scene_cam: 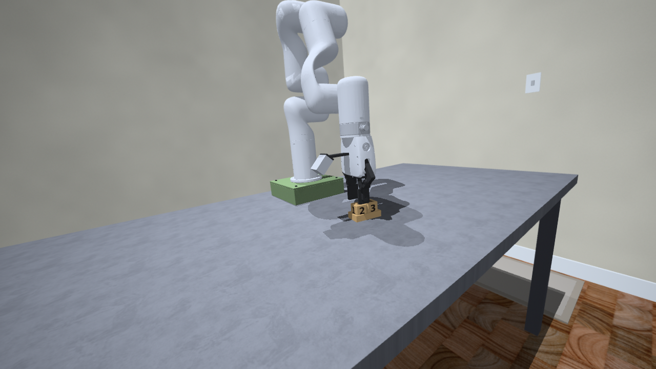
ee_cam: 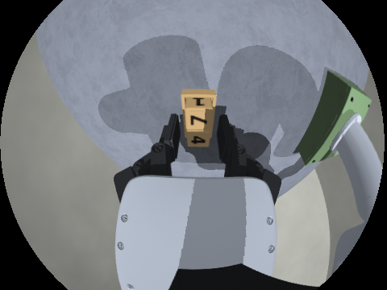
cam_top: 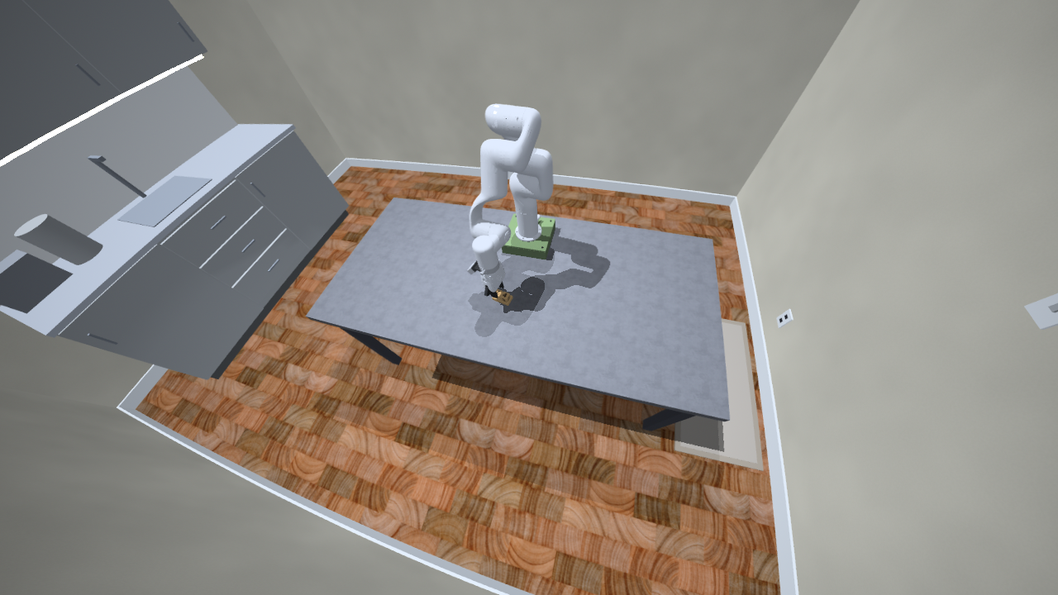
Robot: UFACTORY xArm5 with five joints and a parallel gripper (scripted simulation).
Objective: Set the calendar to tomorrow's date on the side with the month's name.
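My gripper is now 6 cm above the wooden calendar tray and 2 cm to the right of it.
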